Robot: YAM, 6 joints.
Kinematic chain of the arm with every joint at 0, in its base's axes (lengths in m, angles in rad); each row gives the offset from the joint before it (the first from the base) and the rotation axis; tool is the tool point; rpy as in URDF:
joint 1: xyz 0 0 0.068 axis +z
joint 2: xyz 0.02 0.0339 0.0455 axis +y
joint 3: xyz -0.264 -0.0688 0 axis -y
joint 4: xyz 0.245 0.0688 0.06 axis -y
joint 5: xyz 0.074 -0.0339 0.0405 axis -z
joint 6: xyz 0.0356 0 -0.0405 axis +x
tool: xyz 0 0 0 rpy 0 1.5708 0
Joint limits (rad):
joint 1: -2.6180..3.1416
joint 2: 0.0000..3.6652
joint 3: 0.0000..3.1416
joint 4: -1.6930..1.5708
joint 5: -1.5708..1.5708
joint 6: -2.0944..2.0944
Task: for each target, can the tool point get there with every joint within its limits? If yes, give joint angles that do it. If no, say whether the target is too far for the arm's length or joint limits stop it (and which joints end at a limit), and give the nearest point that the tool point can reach.
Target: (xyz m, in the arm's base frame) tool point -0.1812 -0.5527 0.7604
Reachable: no: too far | nearest point -0.1341 -0.4089 0.5861 | short by 0.231 m
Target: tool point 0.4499 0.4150 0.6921
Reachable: no: too far | nearest point 0.3437 0.3170 0.5509 | short by 0.202 m
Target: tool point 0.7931 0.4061 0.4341
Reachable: no: too far | nearest point 0.5406 0.2768 0.3297 | short by 0.302 m
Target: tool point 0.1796 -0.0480 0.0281
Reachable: yes | joints -0.1545 1.8637 0.4286 -0.1735 0.5907 -1.5599
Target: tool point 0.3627 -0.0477 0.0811
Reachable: yes | joints -0.0410 2.1973 1.2772 -0.7260 1.1678 -0.2696
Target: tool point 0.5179 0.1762 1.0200
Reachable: no: too far | nearest point 0.3167 0.1078 0.6545 | short by 0.423 m
